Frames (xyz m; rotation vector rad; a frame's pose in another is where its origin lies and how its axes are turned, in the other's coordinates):
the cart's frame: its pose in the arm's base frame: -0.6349 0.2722 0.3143 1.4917 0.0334 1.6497
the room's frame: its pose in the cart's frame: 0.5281 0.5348 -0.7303 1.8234 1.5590 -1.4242
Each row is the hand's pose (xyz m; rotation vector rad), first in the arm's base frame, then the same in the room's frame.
Working: the arm's base frame: its pose in the room's frame: -1.4763 -0.8905 0.5359 -0.0541 -3.0331 -0.6712

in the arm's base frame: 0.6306 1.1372 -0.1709 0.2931 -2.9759 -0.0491
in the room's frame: -2.0545 0.0845 1.1957 0.4001 0.2267 -0.1942
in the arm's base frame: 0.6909 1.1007 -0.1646 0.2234 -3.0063 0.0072
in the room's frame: -2.1164 0.0557 1.1771 0.4389 0.1923 -0.1533
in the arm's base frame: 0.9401 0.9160 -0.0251 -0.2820 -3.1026 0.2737
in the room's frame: -2.3766 -0.0462 0.9833 0.6128 0.0064 0.1439
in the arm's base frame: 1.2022 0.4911 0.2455 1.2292 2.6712 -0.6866
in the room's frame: -2.6632 -0.3100 0.5700 0.8903 -0.2894 0.7751
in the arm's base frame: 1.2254 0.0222 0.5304 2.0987 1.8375 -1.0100
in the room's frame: -2.7133 -0.6139 0.1154 1.1278 -0.5525 1.5489
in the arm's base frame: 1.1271 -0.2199 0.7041 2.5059 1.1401 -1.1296
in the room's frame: -2.6297 -0.7625 -0.1480 1.2296 -0.6932 2.0845
